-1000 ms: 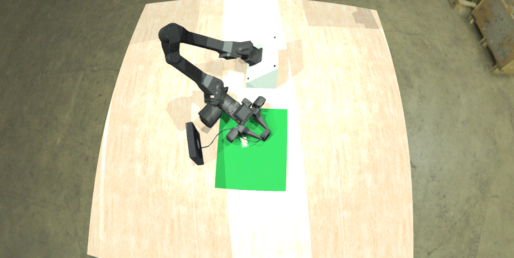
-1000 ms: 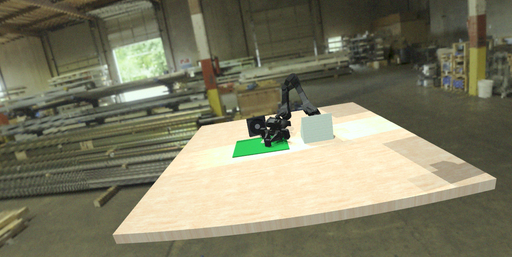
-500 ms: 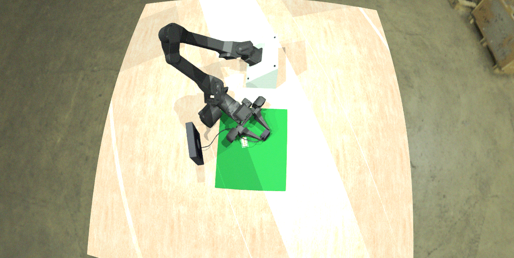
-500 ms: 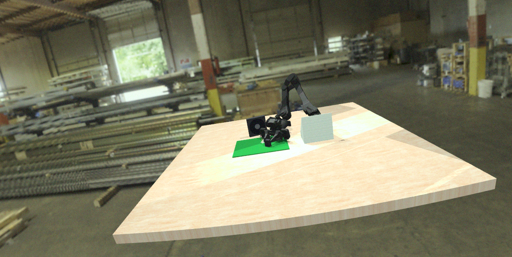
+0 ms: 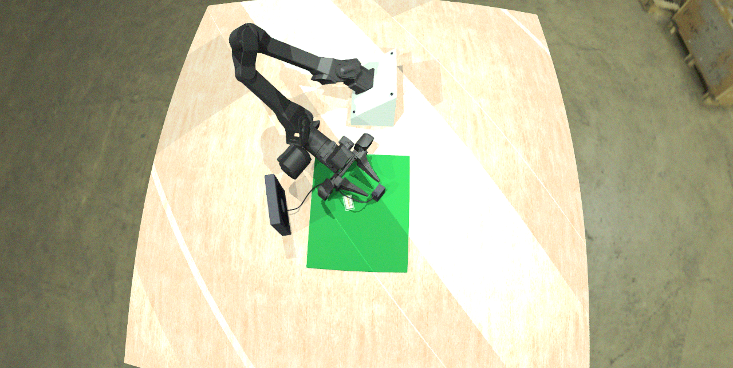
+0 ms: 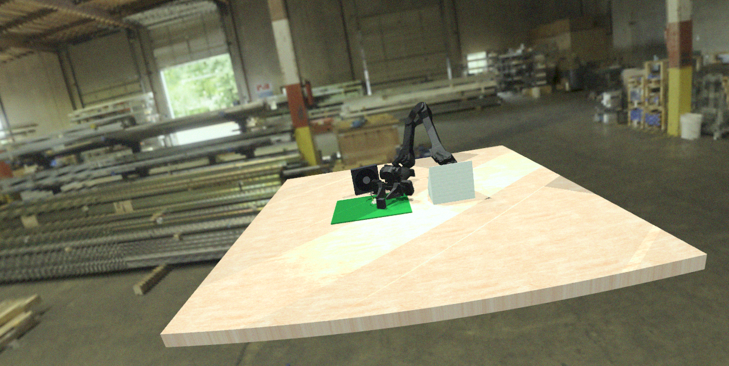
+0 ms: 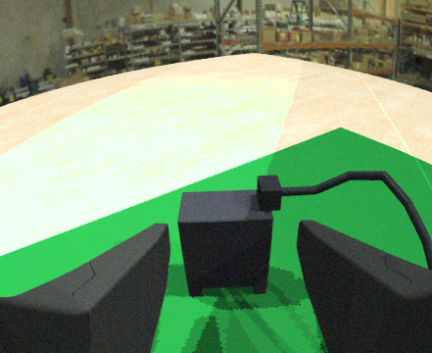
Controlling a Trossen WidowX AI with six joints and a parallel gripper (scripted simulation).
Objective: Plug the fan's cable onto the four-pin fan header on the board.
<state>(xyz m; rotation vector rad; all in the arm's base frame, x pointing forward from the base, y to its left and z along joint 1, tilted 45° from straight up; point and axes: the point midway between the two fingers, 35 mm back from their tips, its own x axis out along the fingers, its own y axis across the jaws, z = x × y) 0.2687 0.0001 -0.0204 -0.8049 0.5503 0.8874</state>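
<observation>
My gripper tip is now 20 mm above the dark grey fan plug and 10 mm to the right of it. The rest, counted from my gripper tip: green board (50 mm below, 50 mm ahead, 30 mm to the right); black fan (210 mm to the right, 70 mm ahead, 20 mm above); white four-pin fan header (60 mm to the right, 40 mm below, 30 mm ahead).
</observation>
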